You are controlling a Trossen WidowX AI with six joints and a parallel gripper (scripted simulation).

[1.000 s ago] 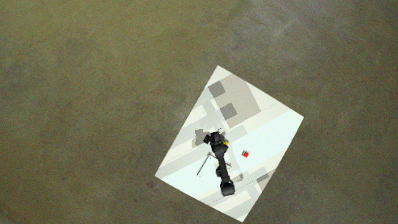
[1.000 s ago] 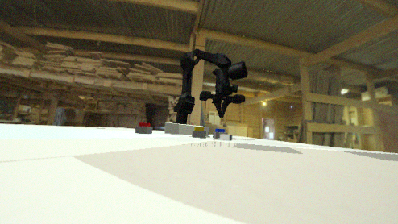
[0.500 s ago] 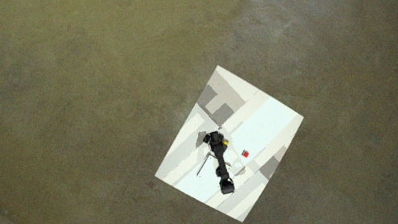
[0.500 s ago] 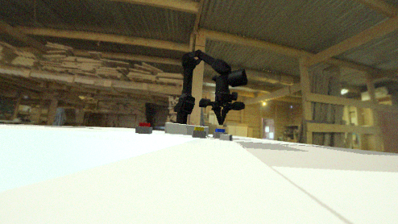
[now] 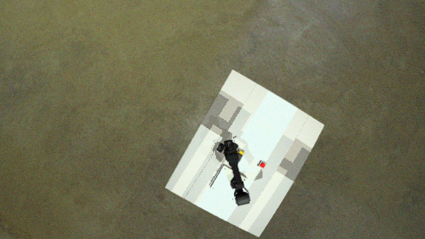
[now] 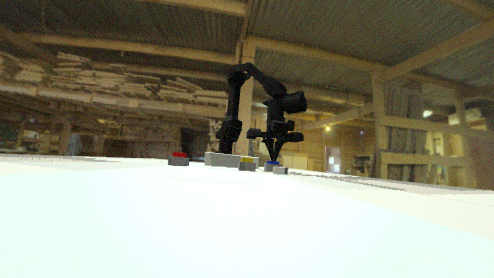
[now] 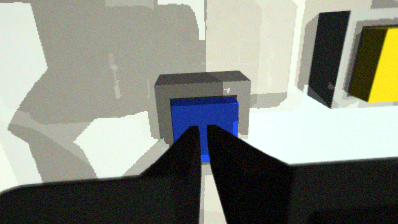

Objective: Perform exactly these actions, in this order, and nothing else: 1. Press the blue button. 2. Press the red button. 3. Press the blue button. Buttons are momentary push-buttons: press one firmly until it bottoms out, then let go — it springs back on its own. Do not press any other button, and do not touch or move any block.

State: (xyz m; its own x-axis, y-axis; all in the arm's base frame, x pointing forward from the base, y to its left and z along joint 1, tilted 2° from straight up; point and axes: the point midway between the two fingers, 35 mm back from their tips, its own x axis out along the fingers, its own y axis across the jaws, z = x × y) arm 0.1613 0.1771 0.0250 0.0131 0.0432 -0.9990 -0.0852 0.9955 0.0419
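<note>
The blue button is 1 cm below my gripper tip. Also, from my gripper tip: small grey block (10 cm ahead, 2 cm below); then yellow button (9 cm to the right, 4 cm ahead).
</note>
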